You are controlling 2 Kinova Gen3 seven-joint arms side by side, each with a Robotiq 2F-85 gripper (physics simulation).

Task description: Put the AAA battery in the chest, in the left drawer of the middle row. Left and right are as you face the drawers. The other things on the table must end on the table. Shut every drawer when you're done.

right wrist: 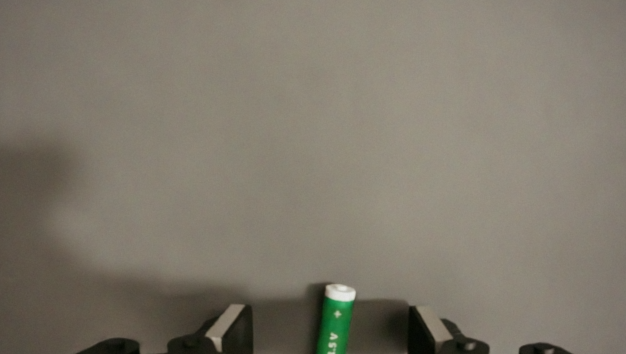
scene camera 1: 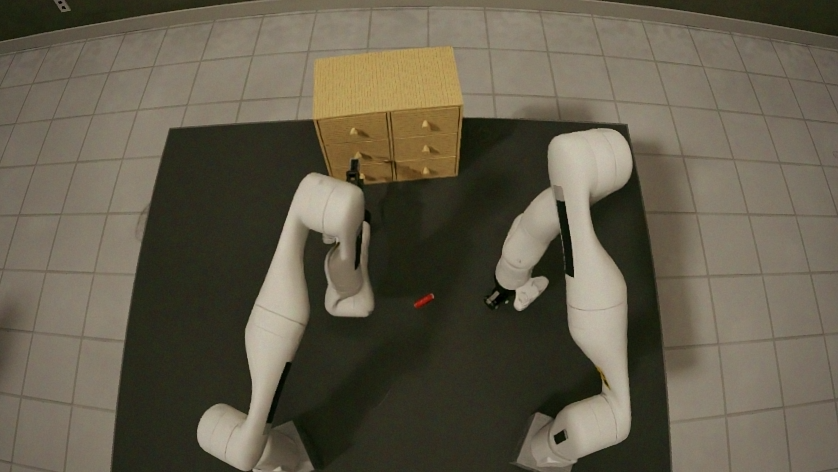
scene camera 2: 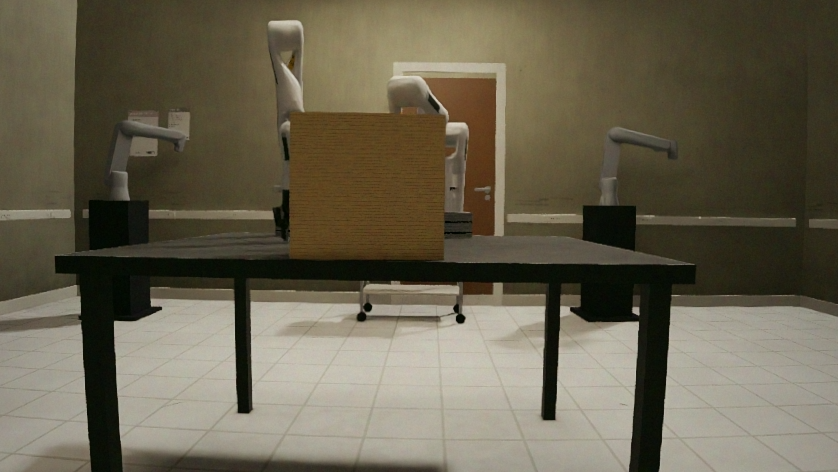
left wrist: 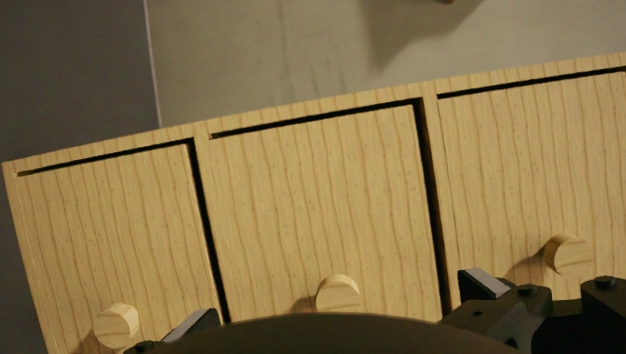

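Pixels of known places: left gripper, between the fingertips: (scene camera 1: 357,169); right gripper, between the fingertips: (right wrist: 330,332) (scene camera 1: 503,296); left arm's base, origin of its link: (scene camera 1: 278,454) (scene camera 2: 450,211); right arm's base, origin of its link: (scene camera 1: 551,446).
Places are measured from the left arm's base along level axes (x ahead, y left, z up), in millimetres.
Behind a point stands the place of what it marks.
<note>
The wooden chest (scene camera 1: 387,82) @[x 751, y -331, z 210 mm] (scene camera 2: 367,186) @[x 851, y -330, z 56 mm] stands at the table's back; its drawers look shut. The left drawer of the middle row (left wrist: 325,210) @[x 674, y -209, z 54 mm] has a round knob (left wrist: 337,294) @[x 655, y -241, z 54 mm]. My left gripper (scene camera 1: 353,163) @[x 629, y -239, z 55 mm] (left wrist: 340,318) @[x 629, y -239, z 55 mm] is open at the left column, its fingers on either side of that knob; whether they touch it I cannot tell. A green battery (right wrist: 336,322) @[x 318, y -544, z -88 mm] marked 1.5V lies on the table between the fingers of my open right gripper (scene camera 1: 491,300) @[x 323, y -543, z -93 mm] (right wrist: 330,332) @[x 323, y -543, z -93 mm] and is hidden in scene camera 1. Its lower end is cut off in the right wrist view.
A red cylinder (scene camera 1: 423,300) @[x 339, y -354, z -84 mm] lies on the dark table (scene camera 1: 193,234) @[x 596, y 235, z -98 mm] between the two arms, left of the right gripper. The left forearm reaches toward the chest's left column. The top-row left knob (left wrist: 569,255) @[x 655, y -242, z 152 mm] and bottom-row left knob (left wrist: 116,325) @[x 655, y -242, z -44 mm] flank the left gripper.
</note>
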